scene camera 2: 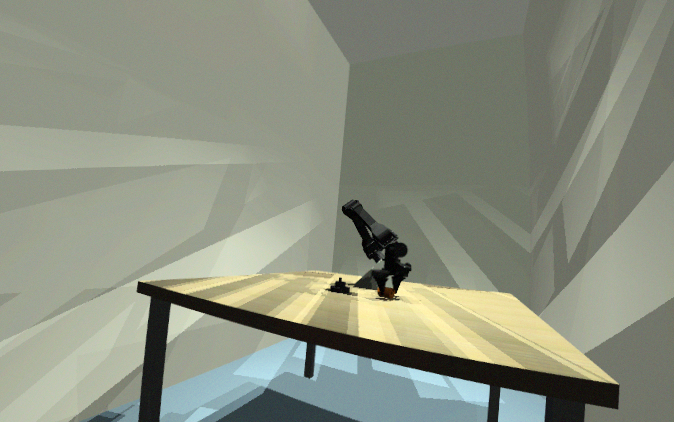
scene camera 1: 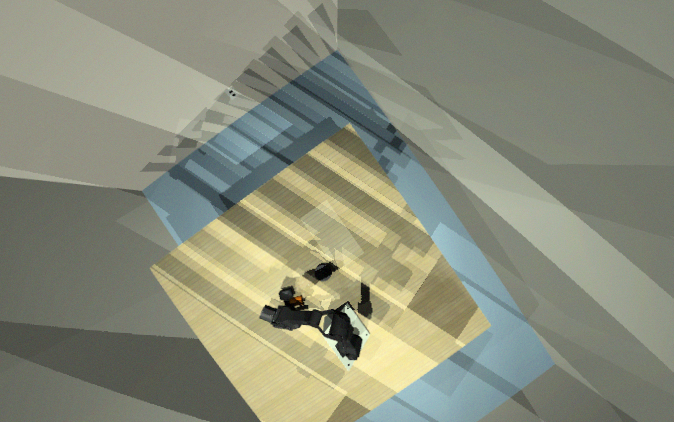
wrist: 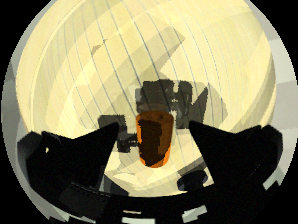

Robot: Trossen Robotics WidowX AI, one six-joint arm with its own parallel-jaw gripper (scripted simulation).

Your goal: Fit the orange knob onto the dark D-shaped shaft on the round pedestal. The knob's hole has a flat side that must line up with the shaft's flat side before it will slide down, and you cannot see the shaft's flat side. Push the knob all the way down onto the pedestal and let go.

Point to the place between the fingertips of the gripper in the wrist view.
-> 154,125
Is the gripper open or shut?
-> Open.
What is the gripper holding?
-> Nothing.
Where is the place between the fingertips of the gripper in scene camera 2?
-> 389,294
